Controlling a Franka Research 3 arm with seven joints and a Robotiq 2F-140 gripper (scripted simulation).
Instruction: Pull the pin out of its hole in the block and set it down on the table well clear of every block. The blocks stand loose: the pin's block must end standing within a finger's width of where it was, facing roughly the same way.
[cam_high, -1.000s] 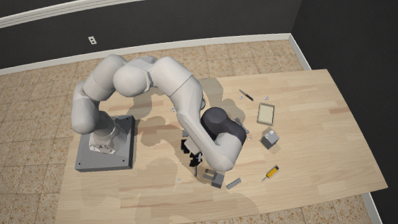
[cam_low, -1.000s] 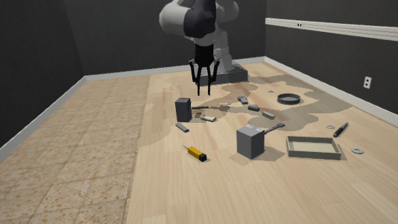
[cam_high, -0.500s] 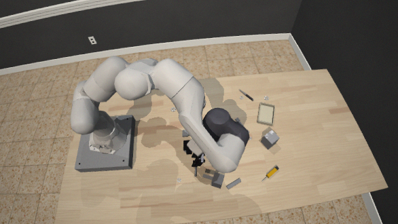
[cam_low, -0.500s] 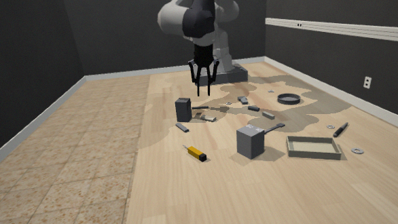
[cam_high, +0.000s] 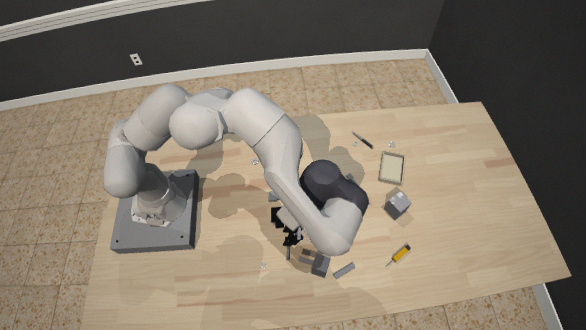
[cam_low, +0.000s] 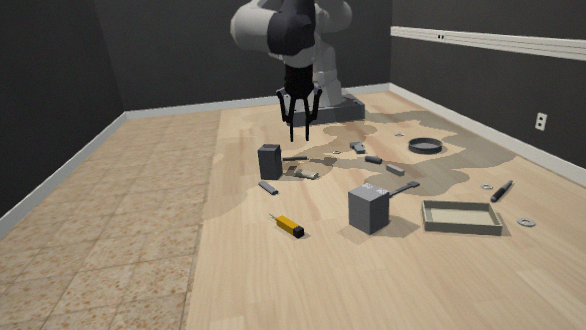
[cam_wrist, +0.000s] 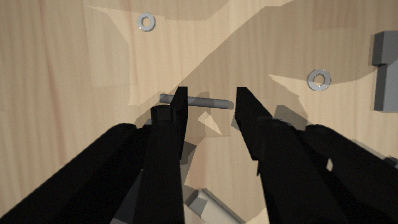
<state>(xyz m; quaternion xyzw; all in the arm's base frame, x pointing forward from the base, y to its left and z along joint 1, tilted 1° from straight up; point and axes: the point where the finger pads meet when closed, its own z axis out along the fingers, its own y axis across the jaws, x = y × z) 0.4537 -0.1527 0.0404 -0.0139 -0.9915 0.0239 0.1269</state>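
My gripper is now 10 cm to the left of the dark grey block, 9 cm short of it and 5 cm above it. The rest, counted from my hand: lighter grey block: 40 cm ahead, 11 cm to the left, 6 cm below; then pale cylinder: 13 cm ahead, 9 cm below; then round dish: 39 cm to the left, 9 cm below, 2 cm ahead.
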